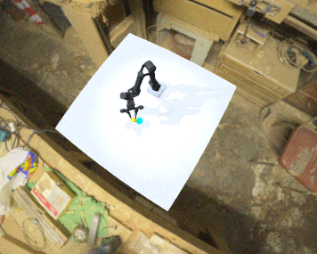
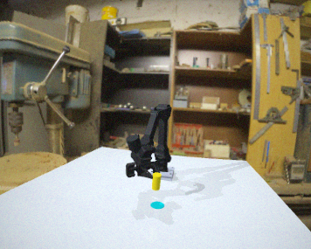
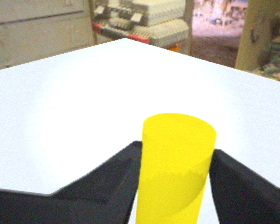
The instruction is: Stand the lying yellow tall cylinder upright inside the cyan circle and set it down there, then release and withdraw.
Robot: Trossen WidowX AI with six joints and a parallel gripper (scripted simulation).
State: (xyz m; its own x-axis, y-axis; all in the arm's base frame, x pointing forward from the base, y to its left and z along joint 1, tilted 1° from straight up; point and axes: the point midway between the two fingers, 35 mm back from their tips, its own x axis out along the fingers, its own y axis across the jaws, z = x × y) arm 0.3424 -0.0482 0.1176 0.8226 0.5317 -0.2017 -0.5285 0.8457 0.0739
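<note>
Right now the cyan circle is 3 cm behind my gripper tip, 1 cm to the left of it and 15 cm below it. The rest, counted from my gripper tip: yellow tall cylinder: 2 cm below.
</note>
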